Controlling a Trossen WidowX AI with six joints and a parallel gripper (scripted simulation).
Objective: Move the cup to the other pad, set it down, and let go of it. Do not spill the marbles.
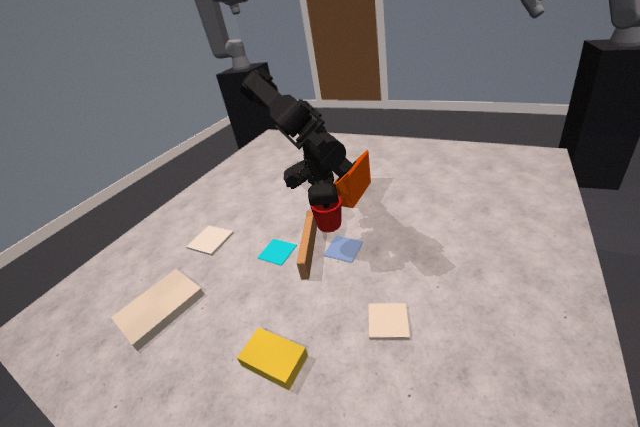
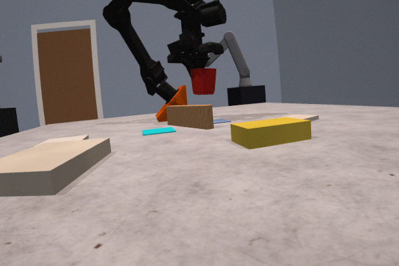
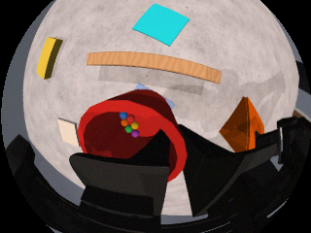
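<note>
Now: the cyan pad 70 mm ahead of my gripper tip, 130 mm to the right of it and 130 mm below it. From my gripper tip the other things lie so: pale blue pad 20 mm ahead, 40 mm to the left, 130 mm below; wooden board 40 mm ahead, 50 mm to the right, 100 mm below; red cup 30 mm ahead, 10 mm to the left.
</note>
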